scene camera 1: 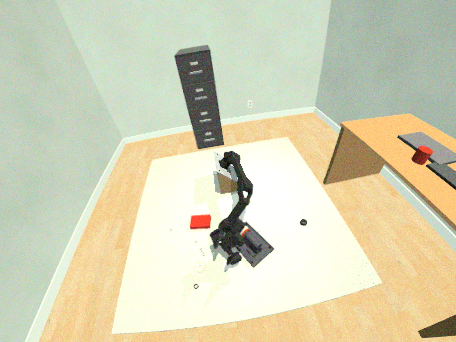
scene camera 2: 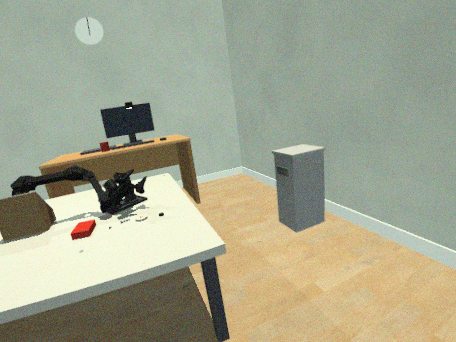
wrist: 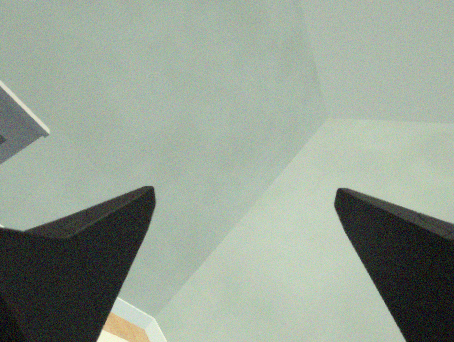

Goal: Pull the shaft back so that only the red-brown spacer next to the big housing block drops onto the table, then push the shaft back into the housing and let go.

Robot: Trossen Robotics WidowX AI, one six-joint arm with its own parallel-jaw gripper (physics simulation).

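Seen in the pictures: gripper, fingertip midpoint: (scene camera 1: 221,256) (scene camera 2: 140,173) (wrist: 245,196); arm's base at its link origin: (scene camera 1: 223,164) (scene camera 2: 19,201).
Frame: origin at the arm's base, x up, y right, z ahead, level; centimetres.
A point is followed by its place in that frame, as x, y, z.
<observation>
A dark grey fixture plate (scene camera 1: 264,255) (scene camera 2: 136,203) lies on the white table beside the arm. A dark rounded block (scene camera 1: 252,243) stands on it, with an orange-red band (scene camera 1: 245,231) {-6.4, 1.5, 47.9} at its upper left end in scene camera 1. The shaft, the housing and the separate spacers are too small or hidden behind the arm to tell apart. My gripper (scene camera 1: 224,248) {2.6, 16.3, 60.6} (scene camera 2: 138,179) {2.6, 16.3, 60.6} (wrist: 245,196) {2.6, 16.3, 60.6} is open and empty. It is left of the plate in scene camera 1 and raised above the table in scene camera 2. Its fingers point away from the table, and walls show between them in the wrist view.
A red box (scene camera 1: 200,221) {-14.1, 23.7, 28.8} (scene camera 2: 83,229) {-14.1, 28.1, 28.3} lies left of the arm. A brown block (scene camera 1: 226,183) {-7.4, 1.4, 10.4} (scene camera 2: 25,217) {-7.6, 5.1, 1.7} stands near the arm's base. Small rings (scene camera 1: 196,286) {-16.0, 32.7, 64.4} (scene camera 1: 303,222) {-15.5, -33.0, 50.4} and pale small parts lie on the white table (scene camera 1: 300,280) {-17.1, -16.1, 76.9} (scene camera 2: 150,250) {-17.0, 61.8, 51.3}.
</observation>
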